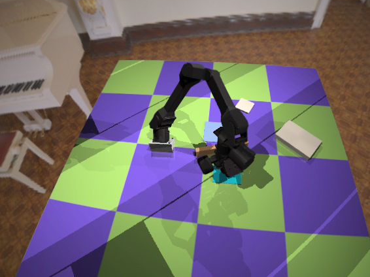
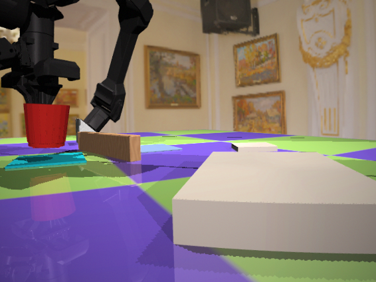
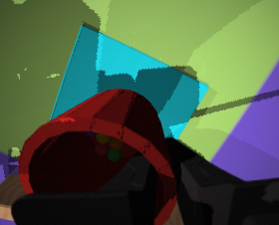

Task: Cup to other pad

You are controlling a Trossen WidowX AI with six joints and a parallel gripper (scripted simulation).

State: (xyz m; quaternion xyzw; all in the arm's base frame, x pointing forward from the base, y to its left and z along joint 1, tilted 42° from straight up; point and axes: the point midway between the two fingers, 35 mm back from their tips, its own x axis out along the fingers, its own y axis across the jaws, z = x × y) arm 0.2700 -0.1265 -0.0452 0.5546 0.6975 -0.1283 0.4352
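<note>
Now: the cyan pad 7 cm below my gripper tip, 3 cm ahead of it and 2 cm to the left of it. The rest, counted from my gripper tip: light blue pad (21 cm to the left, 7 cm below, 2 cm behind); red cup (3 cm ahead, 1 cm to the left); wooden bar (12 cm to the left, 5 cm below).
</note>
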